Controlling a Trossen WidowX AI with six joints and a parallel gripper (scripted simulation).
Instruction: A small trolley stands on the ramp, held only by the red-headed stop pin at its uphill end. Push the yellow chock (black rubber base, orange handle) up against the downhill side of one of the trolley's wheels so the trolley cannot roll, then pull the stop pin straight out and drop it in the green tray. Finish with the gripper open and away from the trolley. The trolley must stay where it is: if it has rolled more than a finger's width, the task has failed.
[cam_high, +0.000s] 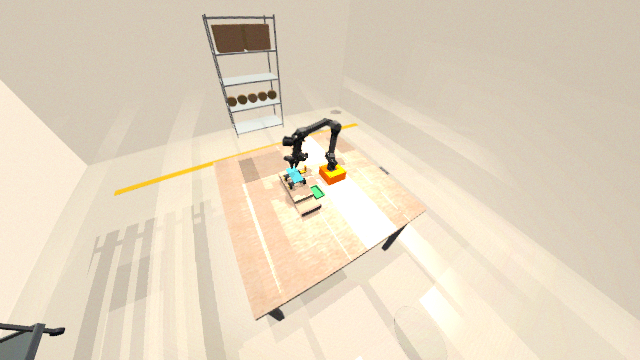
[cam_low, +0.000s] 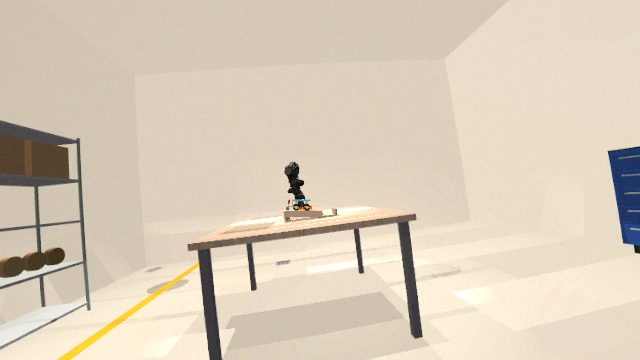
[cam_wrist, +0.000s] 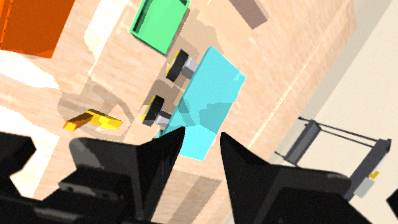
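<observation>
Right now the yellow chock is 17 cm below my gripper tip, 14 cm behind it and 10 cm to the right of it. From my gripper tip the other things lie so: green tray (19 cm below, 15 cm to the left, 10 cm behind); then red-headed stop pin (8 cm to the right, 6 cm below, 2 cm behind); then blue trolley (8 cm below, 2 cm to the left, 1 cm ahead).
</observation>
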